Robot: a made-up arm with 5 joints.
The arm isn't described. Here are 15 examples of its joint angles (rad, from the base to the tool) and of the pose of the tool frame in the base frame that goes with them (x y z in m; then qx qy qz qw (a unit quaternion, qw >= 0)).
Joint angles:
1: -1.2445 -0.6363 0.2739 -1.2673 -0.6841
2: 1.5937 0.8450 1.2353 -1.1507 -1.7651
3: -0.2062 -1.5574 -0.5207 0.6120 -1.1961
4: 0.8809 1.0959 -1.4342 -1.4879 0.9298
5: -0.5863 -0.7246 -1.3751 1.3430 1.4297
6: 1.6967 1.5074 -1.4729 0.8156 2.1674
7: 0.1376 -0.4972 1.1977 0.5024 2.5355
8: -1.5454 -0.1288 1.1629 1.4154 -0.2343
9: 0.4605 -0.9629 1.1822 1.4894 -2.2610
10: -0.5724 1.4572 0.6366 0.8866 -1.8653
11: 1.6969 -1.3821 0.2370 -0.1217 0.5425
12: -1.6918 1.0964 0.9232 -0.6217 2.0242
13: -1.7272 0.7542 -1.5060 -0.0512 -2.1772
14: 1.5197 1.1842 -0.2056 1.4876 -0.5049
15: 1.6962 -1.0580 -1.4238 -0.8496 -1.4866
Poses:
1: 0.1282 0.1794 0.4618 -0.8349 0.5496 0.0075 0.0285
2: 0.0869 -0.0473 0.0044 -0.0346 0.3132 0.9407 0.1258
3: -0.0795 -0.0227 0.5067 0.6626 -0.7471 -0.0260 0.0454
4: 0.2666 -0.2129 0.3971 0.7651 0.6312 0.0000 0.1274
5: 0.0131 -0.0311 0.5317 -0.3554 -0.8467 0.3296 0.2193
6: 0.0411 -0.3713 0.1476 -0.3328 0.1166 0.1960 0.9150
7: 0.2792 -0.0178 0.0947 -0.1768 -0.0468 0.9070 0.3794
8: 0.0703 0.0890 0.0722 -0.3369 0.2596 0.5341 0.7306
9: 0.2350 -0.0667 0.1659 -0.0550 0.0415 -0.9805 0.1842
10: 0.0107 -0.0315 0.0081 -0.6134 0.2085 -0.4735 0.5967
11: 0.0811 -0.0554 0.5321 -0.8788 -0.4524 -0.0857 0.1248
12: 0.0642 0.0305 -0.0352 0.0122 0.0855 -0.9620 0.2589
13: 0.0213 0.2953 0.4768 0.8519 0.3660 -0.0924 0.3630
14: 0.0967 -0.1691 0.0097 0.2011 0.3834 -0.7759 0.4589
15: 0.1241 0.2857 0.3890 -0.0512 -0.6349 0.7702 0.0346
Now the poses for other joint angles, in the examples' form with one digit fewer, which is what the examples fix.
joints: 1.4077 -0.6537 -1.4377 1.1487 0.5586
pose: 0.076 0.076 0.545 -0.778 -0.546 -0.134 0.278
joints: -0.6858 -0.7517 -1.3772 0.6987 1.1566
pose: -0.025 -0.072 0.551 -0.209 -0.975 0.055 0.044
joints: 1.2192 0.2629 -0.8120 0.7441 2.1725
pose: 0.198 -0.299 0.398 -0.632 0.064 0.338 0.695
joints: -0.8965 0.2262 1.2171 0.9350 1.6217
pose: 0.094 0.037 0.028 0.130 0.371 0.868 0.303
